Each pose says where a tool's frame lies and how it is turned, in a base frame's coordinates. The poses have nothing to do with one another.
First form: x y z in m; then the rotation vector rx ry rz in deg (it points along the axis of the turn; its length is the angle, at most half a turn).
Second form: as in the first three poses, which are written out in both.
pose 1, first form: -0.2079 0.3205 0.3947 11.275 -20.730 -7.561
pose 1, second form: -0.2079 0.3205 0.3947 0.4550 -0.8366 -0.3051 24.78
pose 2, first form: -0.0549 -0.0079 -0.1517 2.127 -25.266 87.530
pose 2, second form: -0.0549 -0.0079 -0.1517 0.0233 -0.2773 0.9605 91.13
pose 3, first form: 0.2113 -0.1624 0.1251 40.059 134.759 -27.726
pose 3, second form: 0.2113 -0.1624 0.1251 0.2796 0.9404 -0.1935 143.29
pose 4, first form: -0.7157 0.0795 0.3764 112.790 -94.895 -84.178
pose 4, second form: -0.7157 0.0795 0.3764 0.6645 -0.5591 -0.4959 169.74
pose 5, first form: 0.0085 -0.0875 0.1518 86.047 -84.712 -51.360
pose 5, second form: 0.0085 -0.0875 0.1518 0.6558 -0.6456 -0.3914 131.22
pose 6, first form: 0.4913 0.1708 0.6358 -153.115 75.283 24.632
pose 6, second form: 0.4913 0.1708 0.6358 -0.8882 0.4367 0.1429 172.39
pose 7, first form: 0.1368 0.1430 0.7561 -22.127 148.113 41.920
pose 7, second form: 0.1368 0.1430 0.7561 -0.1423 0.9524 0.2696 155.51
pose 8, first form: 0.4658 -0.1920 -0.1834 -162.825 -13.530 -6.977
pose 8, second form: 0.4658 -0.1920 -0.1834 -0.9957 -0.0827 -0.0427 163.54
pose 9, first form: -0.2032 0.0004 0.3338 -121.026 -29.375 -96.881
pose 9, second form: -0.2032 0.0004 0.3338 -0.7670 -0.1862 -0.6140 157.79
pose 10, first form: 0.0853 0.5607 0.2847 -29.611 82.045 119.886
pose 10, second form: 0.0853 0.5607 0.2847 -0.1997 0.5534 0.8086 148.26
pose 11, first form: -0.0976 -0.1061 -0.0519 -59.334 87.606 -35.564
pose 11, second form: -0.0976 -0.1061 -0.0519 -0.5315 0.7848 -0.3186 111.62
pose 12, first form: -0.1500 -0.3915 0.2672 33.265 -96.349 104.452
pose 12, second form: -0.1500 -0.3915 0.2672 0.2279 -0.6602 0.7157 145.94
